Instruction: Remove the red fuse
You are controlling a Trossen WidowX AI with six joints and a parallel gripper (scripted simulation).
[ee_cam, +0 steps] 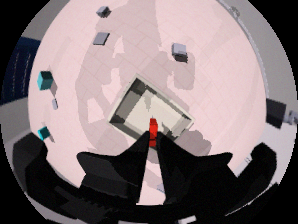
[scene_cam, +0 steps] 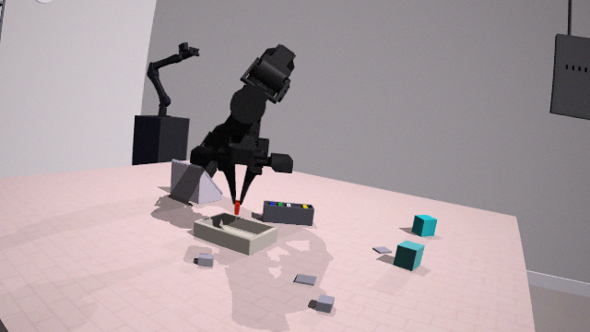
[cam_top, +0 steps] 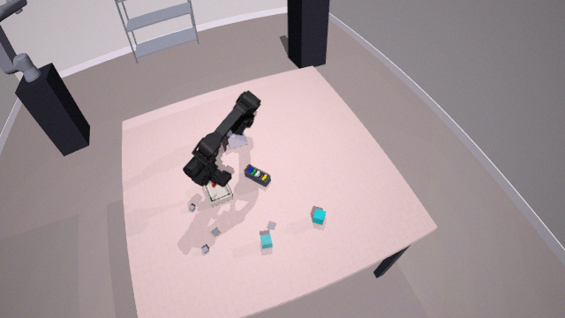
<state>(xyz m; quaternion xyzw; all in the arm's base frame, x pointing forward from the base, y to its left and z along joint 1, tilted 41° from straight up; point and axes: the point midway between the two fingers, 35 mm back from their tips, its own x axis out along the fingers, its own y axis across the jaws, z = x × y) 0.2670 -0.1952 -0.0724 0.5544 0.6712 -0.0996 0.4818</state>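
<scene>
Now: the red fuse 1 cm below my gripper tip. Round my gripper tip: grey tray: 7 cm below.
</scene>
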